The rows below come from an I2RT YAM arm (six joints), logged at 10 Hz.
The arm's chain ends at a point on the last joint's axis. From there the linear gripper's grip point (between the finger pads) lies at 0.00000 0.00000 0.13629 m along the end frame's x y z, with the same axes.
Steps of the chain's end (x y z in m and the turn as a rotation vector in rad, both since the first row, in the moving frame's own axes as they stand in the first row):
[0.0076, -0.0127, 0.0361, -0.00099, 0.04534, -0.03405]
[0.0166, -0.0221, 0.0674, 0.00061, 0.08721, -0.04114]
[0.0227, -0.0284, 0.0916, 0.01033, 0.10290, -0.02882]
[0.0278, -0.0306, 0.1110, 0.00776, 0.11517, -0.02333]
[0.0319, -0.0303, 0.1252, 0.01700, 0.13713, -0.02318]
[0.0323, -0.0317, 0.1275, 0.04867, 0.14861, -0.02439]
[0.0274, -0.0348, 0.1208, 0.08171, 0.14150, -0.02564]
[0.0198, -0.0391, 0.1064, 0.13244, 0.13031, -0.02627]
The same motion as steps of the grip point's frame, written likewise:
[0.0138, -0.0127, 0.0360, -0.00099, 0.04534, -0.03405]
[0.0285, -0.0224, 0.0669, 0.00061, 0.08721, -0.04114]
[0.0367, -0.0300, 0.0909, 0.01033, 0.10290, -0.02882]
[0.0434, -0.0318, 0.1101, 0.00776, 0.11517, -0.02333]
[0.0505, -0.0328, 0.1239, 0.01700, 0.13713, -0.02318]
[0.0524, -0.0386, 0.1258, 0.04867, 0.14861, -0.02439]
[0.0465, -0.0461, 0.1190, 0.08171, 0.14150, -0.02564]
[0.0372, -0.0573, 0.1041, 0.13244, 0.13031, -0.02627]

